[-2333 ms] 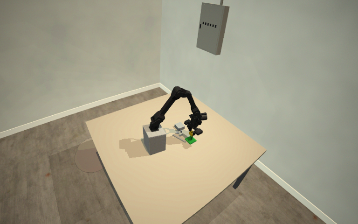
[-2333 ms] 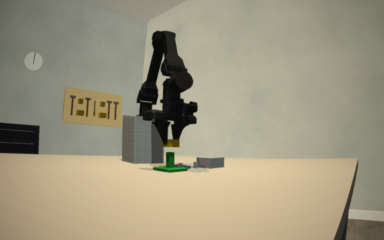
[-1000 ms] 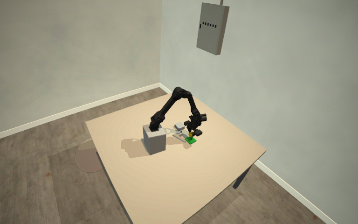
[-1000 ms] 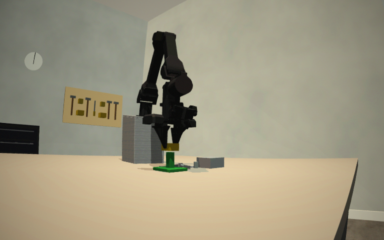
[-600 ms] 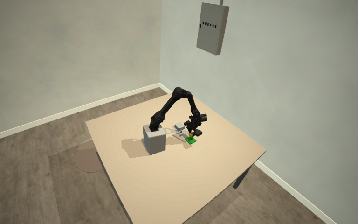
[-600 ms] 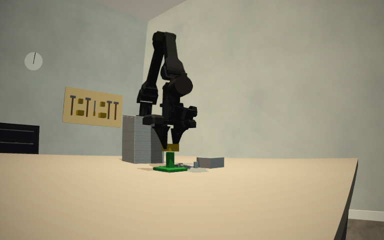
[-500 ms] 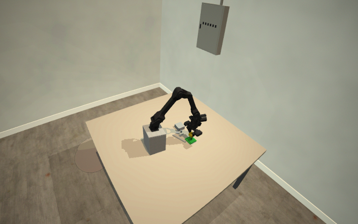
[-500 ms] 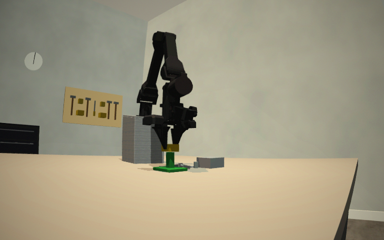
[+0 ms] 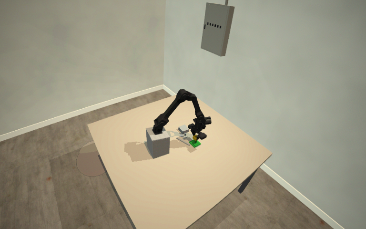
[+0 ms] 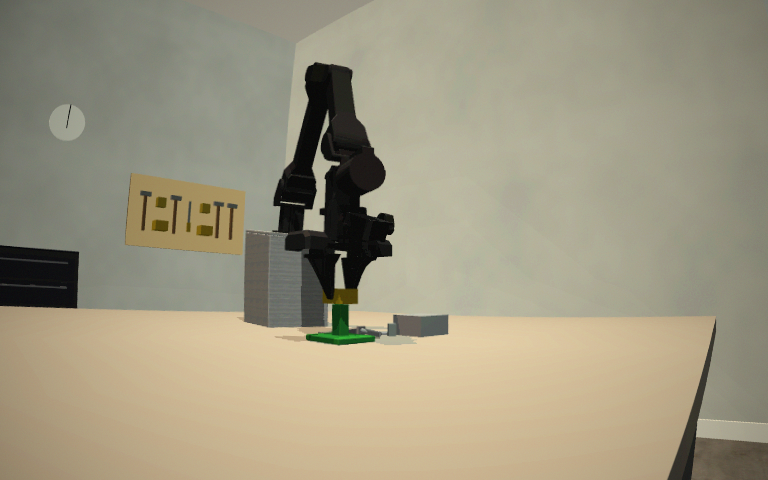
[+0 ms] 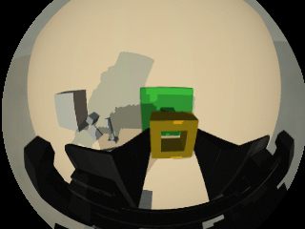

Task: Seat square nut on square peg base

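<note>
The grey bolt-like piece is 90 mm to the left of my hand, 90 mm below it and 50 mm behind it. Also, from my hand: thin pale tool-like piece: 100 mm below, 90 mm behind, 70 mm to the left; then grey block: 190 mm to the left, 80 mm below, 10 mm behind.
</note>
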